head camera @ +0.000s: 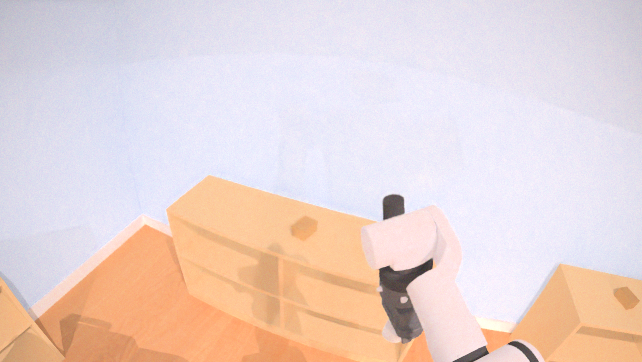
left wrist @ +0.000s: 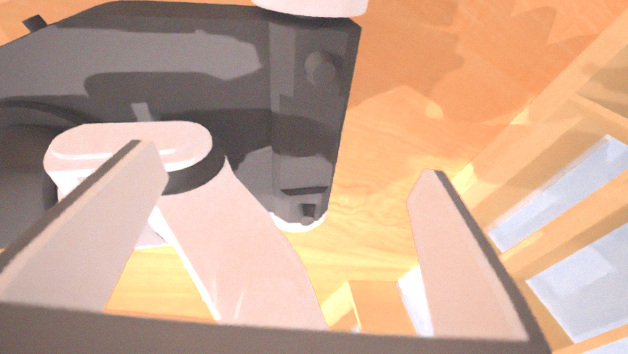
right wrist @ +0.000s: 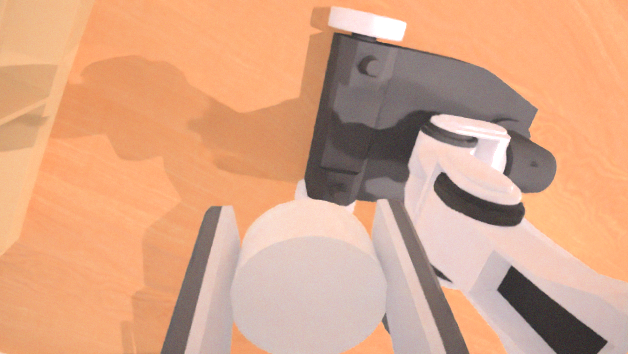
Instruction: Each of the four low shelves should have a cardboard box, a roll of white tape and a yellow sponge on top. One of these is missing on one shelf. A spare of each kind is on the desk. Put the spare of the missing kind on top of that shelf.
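Frame: origin at the robot's base, x left, y back, z up, level; centimetres.
Seen in the pictures: left gripper, between the fingertips: (left wrist: 290, 172); right gripper, between the fingertips: (head camera: 401, 331) (right wrist: 305, 220).
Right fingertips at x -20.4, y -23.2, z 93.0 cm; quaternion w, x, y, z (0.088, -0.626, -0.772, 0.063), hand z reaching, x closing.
Offsets run from my right fingertips to a thing's top centre. Level surfaces: height alone.
In the head camera, a low wooden shelf {dz -31.9 cm} (head camera: 240, 210) stands against the wall with a cardboard box (head camera: 304, 228) on top. My right arm hides the right end of its top. No tape or sponge shows on the visible part. My right gripper (right wrist: 305, 220) is shut on a roll of white tape {dx +1.6, dy +0.3, dz +2.7 cm} (right wrist: 310, 295), held well above the floor. My left gripper (left wrist: 290, 172) is open, with nothing between its fingers. A second low shelf (head camera: 595, 282) at the right edge carries another cardboard box {dx -125.8, dy -17.0, dz -26.9 cm} (head camera: 626, 298); the rest of its top is cut off.
Part of another wooden shelf (head camera: 15, 317) shows at the lower left. Shelf framework (left wrist: 570, 232) appears at the right of the left wrist view, and a shelf side (right wrist: 25, 180) at the left of the right wrist view. The dark robot base (left wrist: 200, 55) (right wrist: 425, 85) stands on the wooden floor.
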